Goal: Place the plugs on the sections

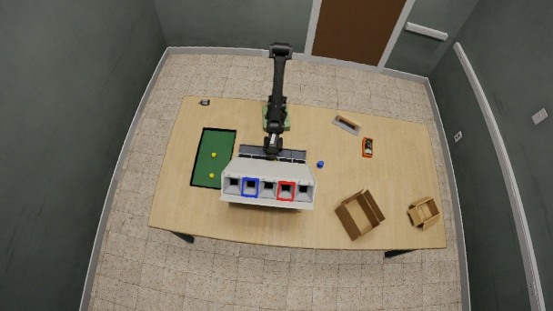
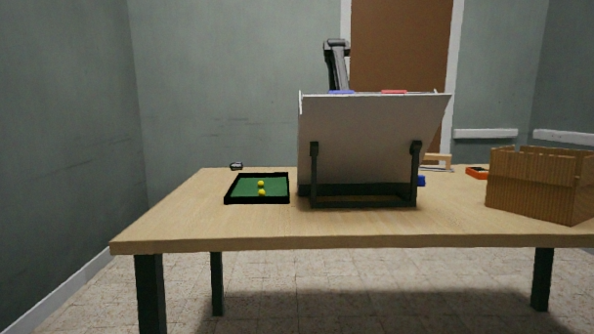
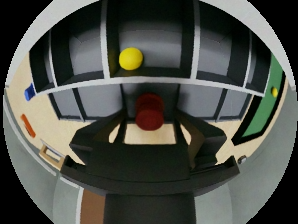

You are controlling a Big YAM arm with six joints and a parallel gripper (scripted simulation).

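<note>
My hand is 310 mm to the left of the green marble tray, 140 mm short of it and 30 mm above it. From my hand the other things lie so: cardboard box: 540 mm to the left, 260 mm ahead, 40 mm above; then dark object: 530 mm to the right, 210 mm behind, 20 mm below; then white cover: 190 mm ahead, 170 mm above, 40 mm to the left.
</note>
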